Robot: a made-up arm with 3 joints. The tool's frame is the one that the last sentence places. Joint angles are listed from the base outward.
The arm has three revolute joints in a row. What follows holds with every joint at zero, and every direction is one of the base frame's.
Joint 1 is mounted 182.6 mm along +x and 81.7 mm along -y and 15.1 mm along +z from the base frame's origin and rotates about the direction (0.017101, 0.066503, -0.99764), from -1.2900 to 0.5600 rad.
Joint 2 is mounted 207.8 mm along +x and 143.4 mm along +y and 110.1 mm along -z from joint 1 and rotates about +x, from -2.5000 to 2.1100 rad.
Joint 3 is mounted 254.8 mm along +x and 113.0 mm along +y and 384.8 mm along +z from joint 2 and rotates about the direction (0.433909, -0.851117, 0.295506), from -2.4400 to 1.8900 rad.
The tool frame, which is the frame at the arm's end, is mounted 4.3 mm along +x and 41.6 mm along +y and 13.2 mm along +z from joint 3; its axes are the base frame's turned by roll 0.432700, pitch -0.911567 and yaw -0.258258 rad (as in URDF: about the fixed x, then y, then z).
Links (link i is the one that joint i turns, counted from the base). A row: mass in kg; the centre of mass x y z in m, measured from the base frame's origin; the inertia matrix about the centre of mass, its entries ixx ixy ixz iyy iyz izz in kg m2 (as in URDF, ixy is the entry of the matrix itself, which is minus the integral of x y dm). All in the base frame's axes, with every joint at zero. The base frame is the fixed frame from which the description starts. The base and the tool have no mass.
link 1: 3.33; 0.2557 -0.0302 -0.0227; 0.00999 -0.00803 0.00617 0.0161 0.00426 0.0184
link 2: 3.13; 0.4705 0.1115 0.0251; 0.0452 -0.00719 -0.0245 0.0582 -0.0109 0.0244
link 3: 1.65; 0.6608 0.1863 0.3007; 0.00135 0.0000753 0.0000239 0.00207 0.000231 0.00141
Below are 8 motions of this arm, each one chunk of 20 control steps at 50 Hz.
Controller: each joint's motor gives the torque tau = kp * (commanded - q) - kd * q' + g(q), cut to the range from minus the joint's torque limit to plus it. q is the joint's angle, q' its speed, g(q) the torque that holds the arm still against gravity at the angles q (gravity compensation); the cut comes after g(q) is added. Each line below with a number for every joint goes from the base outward.
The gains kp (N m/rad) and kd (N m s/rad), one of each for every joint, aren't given. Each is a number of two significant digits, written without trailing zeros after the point. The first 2 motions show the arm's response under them.
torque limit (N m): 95 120 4.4
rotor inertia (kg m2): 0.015 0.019 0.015
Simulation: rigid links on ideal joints. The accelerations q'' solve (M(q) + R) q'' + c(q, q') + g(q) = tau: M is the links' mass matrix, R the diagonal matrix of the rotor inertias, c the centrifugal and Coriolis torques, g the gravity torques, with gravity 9.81 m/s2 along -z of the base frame. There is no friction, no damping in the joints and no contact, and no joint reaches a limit. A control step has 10 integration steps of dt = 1/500 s. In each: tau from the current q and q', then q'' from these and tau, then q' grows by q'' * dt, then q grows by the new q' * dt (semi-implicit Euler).
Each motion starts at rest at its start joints. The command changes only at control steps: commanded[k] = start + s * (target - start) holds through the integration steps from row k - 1 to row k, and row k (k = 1, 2, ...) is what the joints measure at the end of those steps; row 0 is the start. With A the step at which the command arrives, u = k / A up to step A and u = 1 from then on. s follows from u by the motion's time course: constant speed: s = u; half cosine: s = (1 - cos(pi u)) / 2; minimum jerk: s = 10 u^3 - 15 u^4 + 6 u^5; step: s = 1 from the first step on.
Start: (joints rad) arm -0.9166 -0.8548 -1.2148
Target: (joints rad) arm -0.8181 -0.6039 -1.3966
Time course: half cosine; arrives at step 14
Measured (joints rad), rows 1 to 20:
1: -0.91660 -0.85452 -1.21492
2: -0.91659 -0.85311 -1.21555
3: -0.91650 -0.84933 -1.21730
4: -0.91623 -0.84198 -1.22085
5: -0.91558 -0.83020 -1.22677
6: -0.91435 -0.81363 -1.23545
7: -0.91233 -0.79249 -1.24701
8: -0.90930 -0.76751 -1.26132
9: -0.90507 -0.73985 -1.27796
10: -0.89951 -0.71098 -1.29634
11: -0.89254 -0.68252 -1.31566
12: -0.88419 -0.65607 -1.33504
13: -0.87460 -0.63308 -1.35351
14: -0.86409 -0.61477 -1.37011
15: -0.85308 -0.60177 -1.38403
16: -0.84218 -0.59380 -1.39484
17: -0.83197 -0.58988 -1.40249
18: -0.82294 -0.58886 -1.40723
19: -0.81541 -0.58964 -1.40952
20: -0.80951 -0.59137 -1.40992
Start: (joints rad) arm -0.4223 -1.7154 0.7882
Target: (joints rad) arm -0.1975 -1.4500 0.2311
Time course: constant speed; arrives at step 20
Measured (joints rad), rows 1 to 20:
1: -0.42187 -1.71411 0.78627
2: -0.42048 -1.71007 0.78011
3: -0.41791 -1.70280 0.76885
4: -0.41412 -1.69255 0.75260
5: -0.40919 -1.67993 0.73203
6: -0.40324 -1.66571 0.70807
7: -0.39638 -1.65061 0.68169
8: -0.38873 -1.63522 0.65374
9: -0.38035 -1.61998 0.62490
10: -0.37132 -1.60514 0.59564
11: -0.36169 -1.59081 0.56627
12: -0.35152 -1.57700 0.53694
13: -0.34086 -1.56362 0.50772
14: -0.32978 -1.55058 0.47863
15: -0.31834 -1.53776 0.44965
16: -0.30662 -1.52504 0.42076
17: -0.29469 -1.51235 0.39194
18: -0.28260 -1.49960 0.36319
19: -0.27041 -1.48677 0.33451
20: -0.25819 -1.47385 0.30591
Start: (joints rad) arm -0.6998 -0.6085 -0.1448
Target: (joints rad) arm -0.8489 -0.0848 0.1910
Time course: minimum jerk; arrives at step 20
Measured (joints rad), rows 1 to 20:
1: -0.69981 -0.60844 -0.14480
2: -0.69994 -0.60795 -0.14475
3: -0.70037 -0.60612 -0.14448
4: -0.70144 -0.60161 -0.14356
5: -0.70347 -0.59287 -0.14130
6: -0.70680 -0.57842 -0.13678
7: -0.71169 -0.55717 -0.12900
8: -0.71833 -0.52858 -0.11703
9: -0.72676 -0.49276 -0.10012
10: -0.73687 -0.45053 -0.07791
11: -0.74839 -0.40334 -0.05046
12: -0.76079 -0.35316 -0.01839
13: -0.77341 -0.30224 0.01721
14: -0.78547 -0.25293 0.05473
15: -0.79622 -0.20739 0.09224
16: -0.80509 -0.16738 0.12768
17: -0.81174 -0.13410 0.15913
18: -0.81616 -0.10817 0.18509
19: -0.81863 -0.08960 0.20461
20: -0.81969 -0.07774 0.21740

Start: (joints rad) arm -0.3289 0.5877 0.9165
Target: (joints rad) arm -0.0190 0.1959 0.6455
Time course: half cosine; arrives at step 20
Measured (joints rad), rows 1 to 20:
1: -0.32856 0.58719 0.91646
2: -0.32719 0.58507 0.91615
3: -0.32422 0.58030 0.91508
4: -0.31929 0.57216 0.91267
5: -0.31227 0.56024 0.90832
6: -0.30316 0.54443 0.90159
7: -0.29206 0.52484 0.89219
8: -0.27915 0.50178 0.88001
9: -0.26467 0.47577 0.86515
10: -0.24891 0.44741 0.84784
11: -0.23215 0.41742 0.82847
12: -0.21473 0.38657 0.80751
13: -0.19695 0.35568 0.78549
14: -0.17913 0.32553 0.76300
15: -0.16158 0.29693 0.74061
16: -0.14461 0.27062 0.71892
17: -0.12852 0.24730 0.69850
18: -0.11358 0.22758 0.67988
19: -0.10009 0.21199 0.66358
20: -0.08831 0.20096 0.65004

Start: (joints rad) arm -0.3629 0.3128 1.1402
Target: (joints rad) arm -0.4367 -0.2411 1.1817
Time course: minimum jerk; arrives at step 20
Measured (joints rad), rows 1 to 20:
1: -0.36286 0.31271 1.14023
2: -0.36255 0.31199 1.14046
3: -0.36164 0.30962 1.14119
4: -0.35989 0.30427 1.14268
5: -0.35722 0.29462 1.14514
6: -0.35383 0.27952 1.14861
7: -0.35010 0.25814 1.15296
8: -0.34657 0.23008 1.15789
9: -0.34386 0.19540 1.16301
10: -0.34257 0.15466 1.16780
11: -0.34320 0.10882 1.17178
12: -0.34614 0.05926 1.17450
13: -0.35155 0.00765 1.17567
14: -0.35944 -0.04414 1.17519
15: -0.36960 -0.09412 1.17316
16: -0.38164 -0.14034 1.16988
17: -0.39506 -0.18106 1.16584
18: -0.40923 -0.21485 1.16160
19: -0.42347 -0.24085 1.15779
20: -0.43705 -0.25894 1.15503

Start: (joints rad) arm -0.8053 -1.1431 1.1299
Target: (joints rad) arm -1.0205 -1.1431 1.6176
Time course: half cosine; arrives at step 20
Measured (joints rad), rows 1 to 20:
1: -0.80533 -1.14310 1.13009
2: -0.80547 -1.14311 1.13109
3: -0.80590 -1.14312 1.13382
4: -0.80682 -1.14313 1.13928
5: -0.80846 -1.14315 1.14833
6: -0.81107 -1.14315 1.16164
7: -0.81487 -1.14314 1.17958
8: -0.82005 -1.14311 1.20221
9: -0.82674 -1.14306 1.22933
10: -0.83503 -1.14299 1.26048
11: -0.84493 -1.14290 1.29496
12: -0.85638 -1.14280 1.33195
13: -0.86925 -1.14271 1.37047
14: -0.88336 -1.14263 1.40948
15: -0.89843 -1.14258 1.44791
16: -0.91415 -1.14255 1.48468
17: -0.93017 -1.14256 1.51880
18: -0.94610 -1.14260 1.54932
19: -0.96155 -1.14269 1.57542
20: -0.97612 -1.14280 1.59642

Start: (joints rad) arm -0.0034 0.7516 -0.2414
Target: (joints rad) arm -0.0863 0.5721 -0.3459
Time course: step
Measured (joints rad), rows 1 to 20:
1: 0.00451 0.72949 -0.24909
2: 0.00878 0.69650 -0.26174
3: 0.00495 0.66472 -0.27599
4: -0.00495 0.63632 -0.29099
5: -0.01850 0.61191 -0.30590
6: -0.03371 0.59170 -0.31981
7: -0.04906 0.57567 -0.33195
8: -0.06346 0.56363 -0.34183
9: -0.07615 0.55521 -0.34926
10: -0.08673 0.54997 -0.35431
11: -0.09498 0.54740 -0.35725
12: -0.10094 0.54698 -0.35844
13: -0.10474 0.54817 -0.35831
14: -0.10665 0.55053 -0.35728
15: -0.10698 0.55361 -0.35569
16: -0.10607 0.55706 -0.35385
17: -0.10425 0.56060 -0.35197
18: -0.10183 0.56398 -0.35020
19: -0.09909 0.56706 -0.34862
20: -0.09627 0.56971 -0.34730

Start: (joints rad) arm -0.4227 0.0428 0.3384
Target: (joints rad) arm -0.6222 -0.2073 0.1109
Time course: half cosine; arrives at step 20
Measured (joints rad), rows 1 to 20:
1: -0.42268 0.04266 0.33835
2: -0.42263 0.04198 0.33802
3: -0.42262 0.04025 0.33701
4: -0.42284 0.03698 0.33480
5: -0.42356 0.03178 0.33088
6: -0.42509 0.02435 0.32486
7: -0.42774 0.01453 0.31648
8: -0.43177 0.00228 0.30565
9: -0.43740 -0.01229 0.29244
10: -0.44476 -0.02899 0.27708
11: -0.45390 -0.04749 0.25993
12: -0.46479 -0.06737 0.24144
13: -0.47730 -0.08815 0.22215
14: -0.49122 -0.10926 0.20265
15: -0.50628 -0.13012 0.18354
16: -0.52216 -0.15014 0.16543
17: -0.53846 -0.16872 0.14887
18: -0.55480 -0.18531 0.13439
19: -0.57074 -0.19944 0.12241
20: -0.58585 -0.21068 0.11327

